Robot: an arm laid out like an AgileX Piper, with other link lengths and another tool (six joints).
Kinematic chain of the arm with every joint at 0, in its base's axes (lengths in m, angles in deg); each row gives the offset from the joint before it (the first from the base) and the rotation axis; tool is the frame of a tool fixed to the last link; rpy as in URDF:
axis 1: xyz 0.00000 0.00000 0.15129 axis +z
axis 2: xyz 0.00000 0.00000 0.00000 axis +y
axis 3: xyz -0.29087 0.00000 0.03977 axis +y
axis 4: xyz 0.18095 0.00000 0.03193 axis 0.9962 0 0.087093
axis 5: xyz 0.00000 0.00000 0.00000 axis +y
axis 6: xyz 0.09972 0.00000 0.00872 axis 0.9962 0 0.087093
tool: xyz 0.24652 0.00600 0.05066 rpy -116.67 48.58 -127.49
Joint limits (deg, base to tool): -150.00..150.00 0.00..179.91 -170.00..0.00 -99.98..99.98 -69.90..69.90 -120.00..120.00
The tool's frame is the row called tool.
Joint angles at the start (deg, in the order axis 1, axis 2, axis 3, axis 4, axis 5, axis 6):
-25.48 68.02 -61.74 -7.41 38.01 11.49
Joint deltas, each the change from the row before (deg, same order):
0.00 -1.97 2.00 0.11 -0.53 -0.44
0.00 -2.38 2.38 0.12 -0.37 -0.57
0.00 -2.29 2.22 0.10 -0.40 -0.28
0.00 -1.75 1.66 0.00 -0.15 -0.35
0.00 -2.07 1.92 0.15 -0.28 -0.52
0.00 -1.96 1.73 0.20 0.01 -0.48
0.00 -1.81 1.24 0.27 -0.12 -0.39
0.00 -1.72 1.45 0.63 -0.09 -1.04
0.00 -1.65 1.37 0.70 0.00 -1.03
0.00 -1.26 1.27 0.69 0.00 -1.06
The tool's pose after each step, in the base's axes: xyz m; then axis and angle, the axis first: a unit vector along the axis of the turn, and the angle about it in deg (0 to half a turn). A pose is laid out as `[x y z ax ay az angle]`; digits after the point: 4 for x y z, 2 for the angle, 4 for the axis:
[0.3446 -0.1905 0.2503 0.0301 0.9707 -0.2384 164.11]
[0.3357 -0.1852 0.2485 0.0265 0.9700 -0.2416 163.85]
[0.3274 -0.1805 0.2471 0.0250 0.9695 -0.2439 163.45]
[0.3207 -0.1770 0.2453 0.0228 0.9689 -0.2465 163.32]
[0.3136 -0.1726 0.2436 0.0199 0.9682 -0.2496 162.99]
[0.3064 -0.1682 0.2410 0.0174 0.9678 -0.2513 162.83]
[0.3013 -0.1645 0.2420 0.0162 0.9671 -0.2538 162.20]
[0.2964 -0.1593 0.2402 0.0109 0.9667 -0.2557 161.87]
[0.2918 -0.1541 0.2379 0.0058 0.9664 -0.2568 161.57]
[0.2880 -0.1492 0.2341 0.0001 0.9664 -0.2570 161.54]

